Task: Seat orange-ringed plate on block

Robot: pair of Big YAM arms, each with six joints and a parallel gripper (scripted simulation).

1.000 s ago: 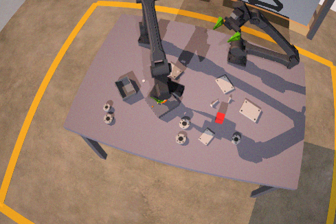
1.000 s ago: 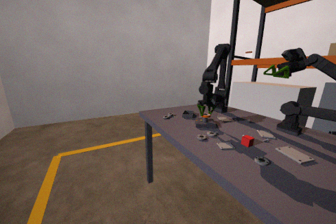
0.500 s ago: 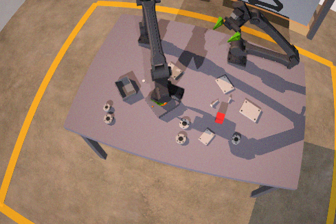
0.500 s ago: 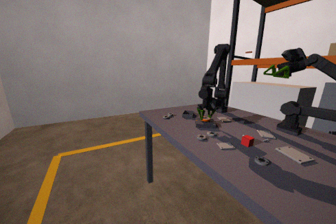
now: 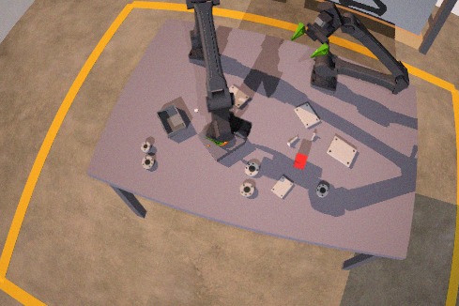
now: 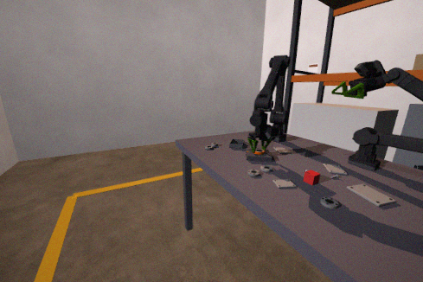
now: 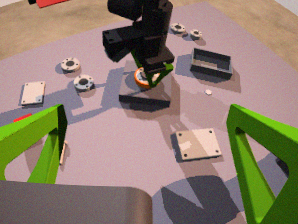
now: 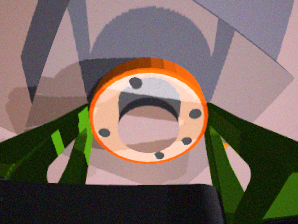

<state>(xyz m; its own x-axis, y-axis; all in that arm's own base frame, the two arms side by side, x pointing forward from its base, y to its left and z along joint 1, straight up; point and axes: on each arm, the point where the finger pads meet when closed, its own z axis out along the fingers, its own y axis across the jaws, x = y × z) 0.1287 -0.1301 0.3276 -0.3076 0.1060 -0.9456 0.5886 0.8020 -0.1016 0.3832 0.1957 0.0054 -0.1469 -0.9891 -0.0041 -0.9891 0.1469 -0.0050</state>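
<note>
Now: the dark grey block 2 cm to the right of my right hand, 2 cm ahead of it and 1 cm below it. The rest, counted from my right hand: bolt (26 cm to the left, 5 cm behind, 3 cm below); then dark box (21 cm to the right, 3 cm below, 3 cm behind); then nut (13 cm to the right, 11 cm behind, 4 cm below).
</note>
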